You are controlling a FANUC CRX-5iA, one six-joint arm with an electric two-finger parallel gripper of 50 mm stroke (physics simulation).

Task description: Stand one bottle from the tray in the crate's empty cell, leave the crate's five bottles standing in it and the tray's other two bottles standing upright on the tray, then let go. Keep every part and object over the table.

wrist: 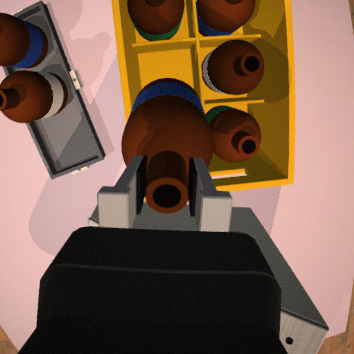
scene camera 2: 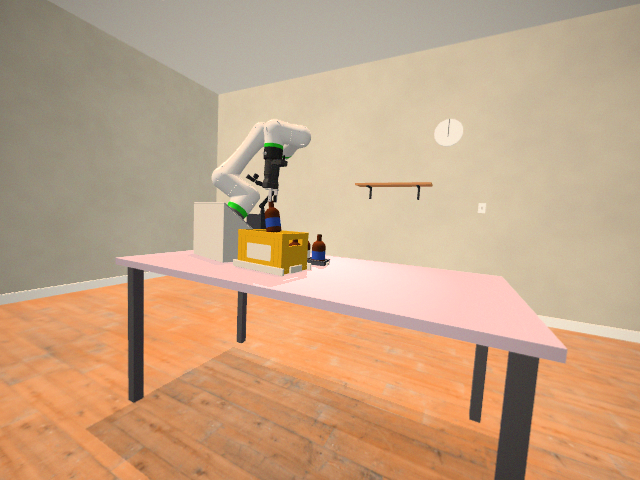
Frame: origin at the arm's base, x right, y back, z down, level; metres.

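Seen in the pictures: gripper, fingertip midpoint: [wrist: 167,173] [scene camera 2: 272,202].
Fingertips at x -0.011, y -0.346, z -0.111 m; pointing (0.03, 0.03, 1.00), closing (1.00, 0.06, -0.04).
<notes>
Pixels of each thing's middle, then the offset from my fingertips to it. "pt": a spot on its surface instead. Level surfaces: height alone.
- brown bottle with a blue label, body centre: [wrist: 166,141] [scene camera 2: 272,216] dz +0.071, dx +0.001, dy -0.006 m
- yellow crate, body centre: [wrist: 199,72] [scene camera 2: 272,249] dz +0.226, dx +0.047, dy -0.068 m
- green-labelled bottle, body centre: [wrist: 155,5] dz +0.229, dx -0.008, dy -0.157 m
- left middle cell, surface spot: [wrist: 165,64] pt dz +0.306, dx +0.003, dy -0.085 m
- grey tray, body centre: [wrist: 46,92] [scene camera 2: 303,259] dz +0.301, dx -0.196, dy -0.052 m
- pink table, surface height: dz +0.314 m
My gripper [scene camera 2: 272,198] [wrist: 167,173] is shut on the neck of a brown bottle with a blue label [scene camera 2: 272,221] [wrist: 167,130]. The bottle hangs about upright, its base near or above rim height over the yellow crate [scene camera 2: 295,259] [wrist: 291,100]. In the wrist view a green-labelled bottle [wrist: 155,15], a blue-labelled one [wrist: 227,15], a white-labelled one [wrist: 237,67] and another green-labelled one [wrist: 232,132] stand in the crate. The left middle cell [wrist: 165,64] looks empty; the held bottle hides the near left cell. Two bottles [wrist: 30,45] [wrist: 35,97] stand on the grey tray [wrist: 75,135] [scene camera 2: 318,262].
The tray stands beside the crate, on the left in the wrist view. Low pale strips [scene camera 2: 258,267] lie along the crate's base on the pink table [scene camera 2: 413,294]. A pale box [scene camera 2: 208,229] stands by the arm's base.
</notes>
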